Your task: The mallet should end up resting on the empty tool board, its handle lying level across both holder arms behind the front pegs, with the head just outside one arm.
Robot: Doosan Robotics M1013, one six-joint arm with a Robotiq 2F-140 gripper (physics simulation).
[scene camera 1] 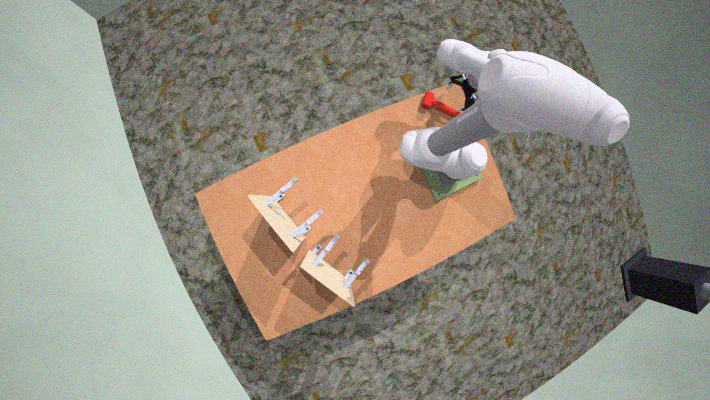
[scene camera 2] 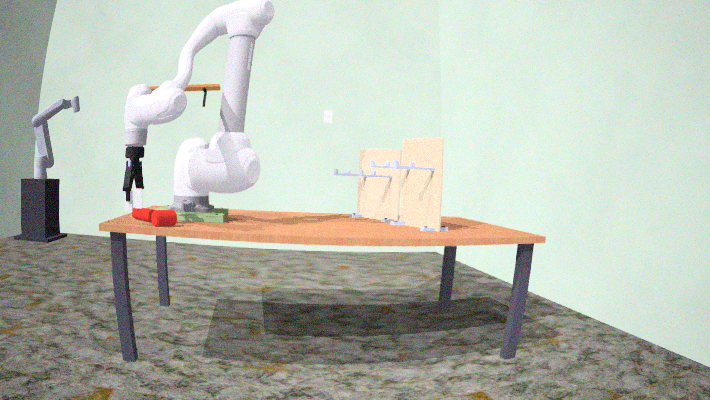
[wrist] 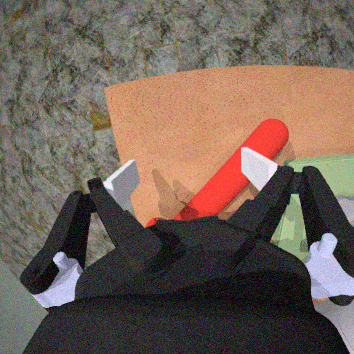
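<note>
The red mallet (scene camera 1: pixel 444 106) (scene camera 2: pixel 164 218) (wrist: pixel 220 185) lies flat at the table's corner by the arm's base. My gripper (scene camera 1: pixel 455 98) (scene camera 2: pixel 133 204) (wrist: pixel 187 164) is wide open and low over the table at the handle. In the wrist view the handle runs diagonally between the fingers and the right fingertip overlaps its edge; the head is mostly hidden by the gripper body. Two upright tool boards stand at the far end: one board (scene camera 1: pixel 280 217) (scene camera 2: pixel 422 200) and another board (scene camera 1: pixel 327 276) (scene camera 2: pixel 372 200). Each has two pegged holder arms, and no tool shows on either.
The arm's green base plate (scene camera 1: pixel 452 187) (scene camera 2: pixel 220 216) (wrist: pixel 325 172) is close beside the mallet's handle. The wooden table (scene camera 1: pixel 350 145) (scene camera 2: pixel 310 232) (wrist: pixel 175 100) ends near the gripper. A black pedestal (scene camera 1: pixel 660 285) (scene camera 2: pixel 40 210) with a grey arm stands off the table.
</note>
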